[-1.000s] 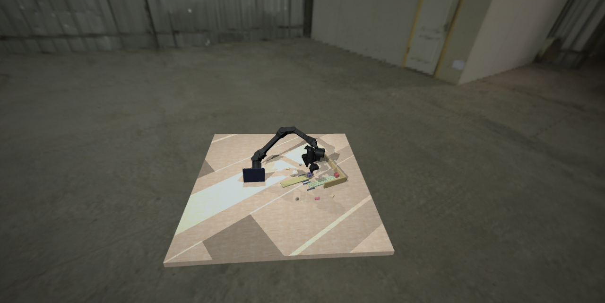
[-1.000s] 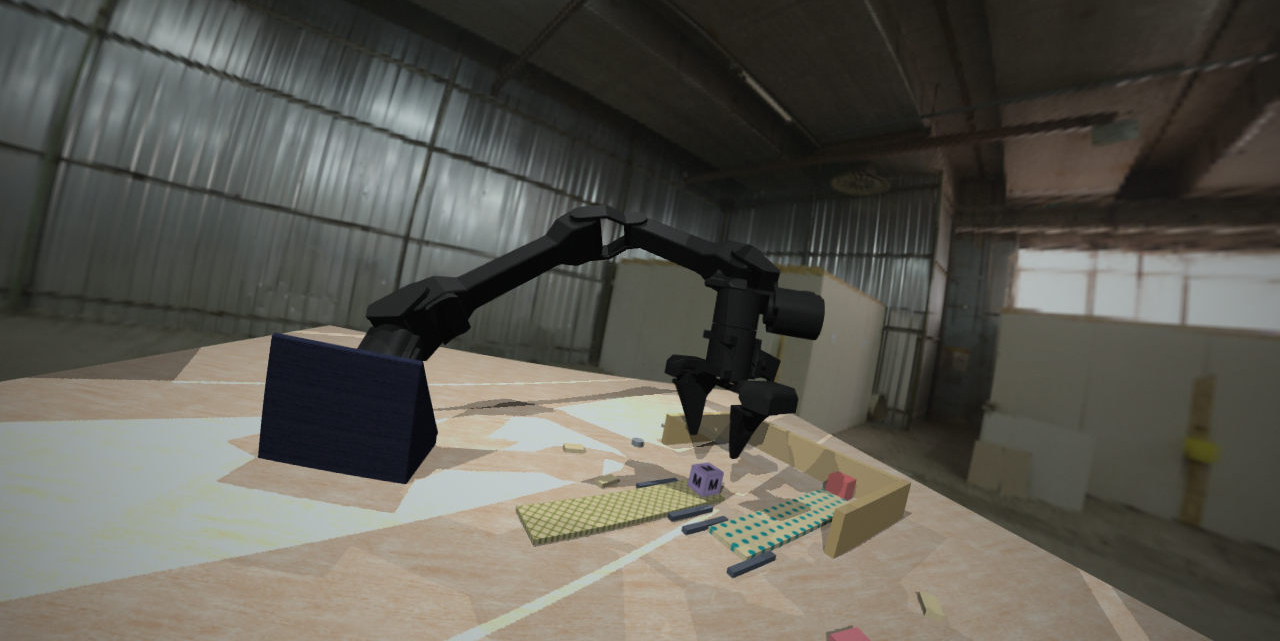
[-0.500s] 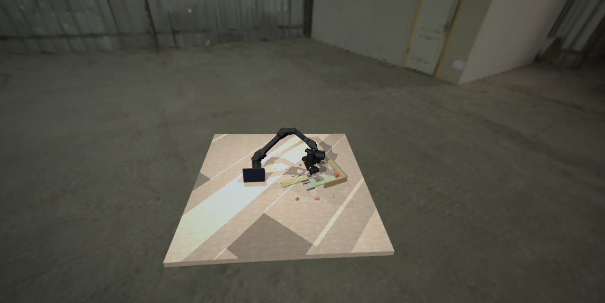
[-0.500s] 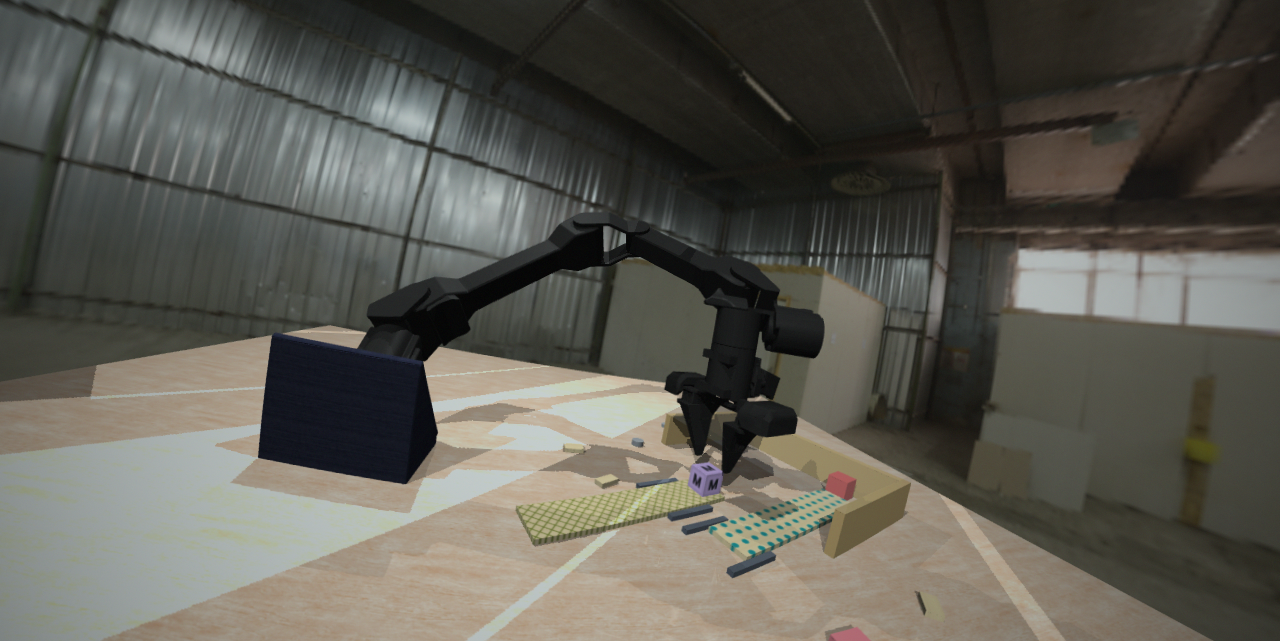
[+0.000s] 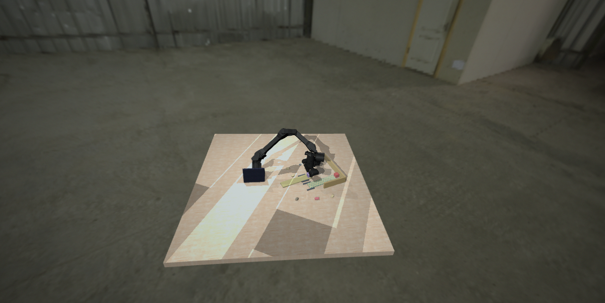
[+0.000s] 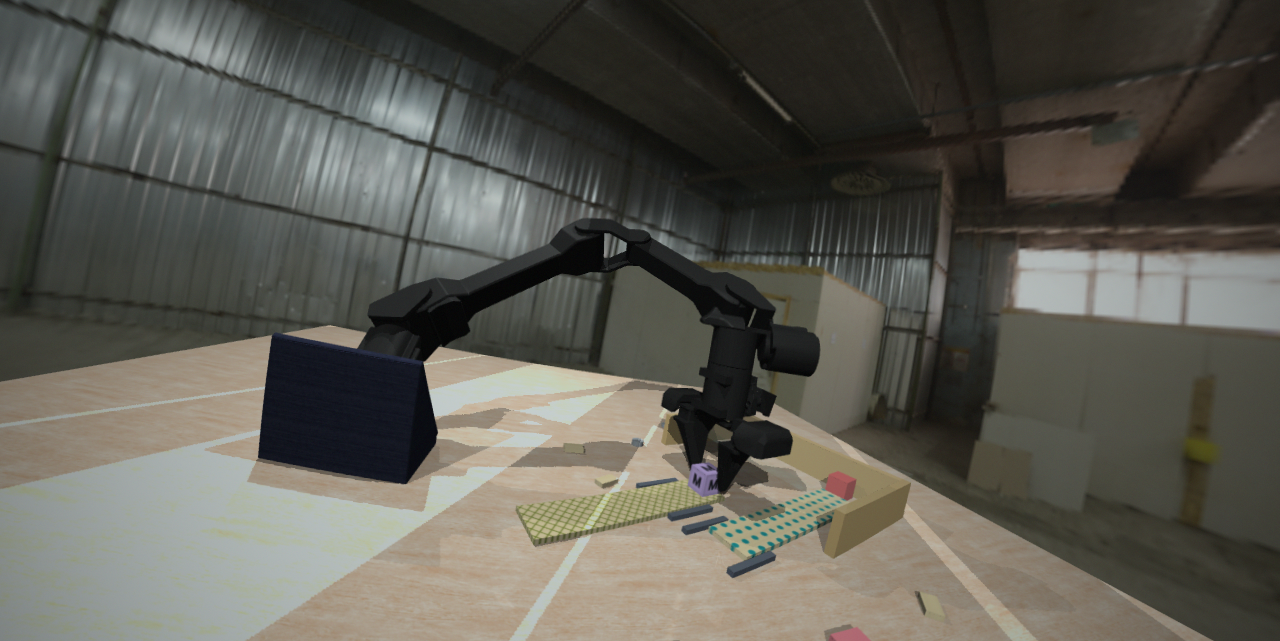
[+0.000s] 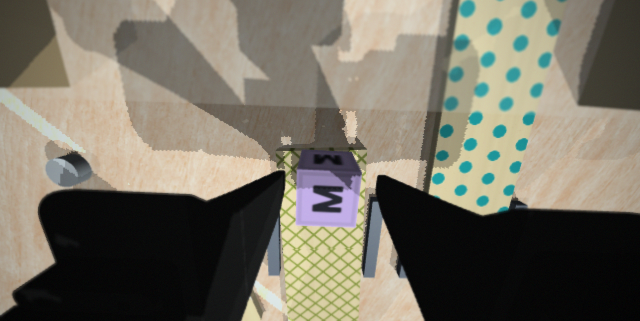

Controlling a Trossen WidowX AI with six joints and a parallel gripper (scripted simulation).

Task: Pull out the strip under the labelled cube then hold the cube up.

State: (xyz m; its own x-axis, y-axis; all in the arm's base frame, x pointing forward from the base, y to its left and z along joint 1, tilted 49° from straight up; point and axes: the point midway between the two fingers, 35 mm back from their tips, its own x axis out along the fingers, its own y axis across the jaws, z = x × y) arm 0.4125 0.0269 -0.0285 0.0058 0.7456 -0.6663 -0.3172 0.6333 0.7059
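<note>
The labelled cube is right at my gripper tip. Round my gripper tip: red block: 2 cm ahead, 24 cm to the right, 1 cm below; yellow chip: 14 cm ahead, 22 cm to the right, 2 cm below.
</note>
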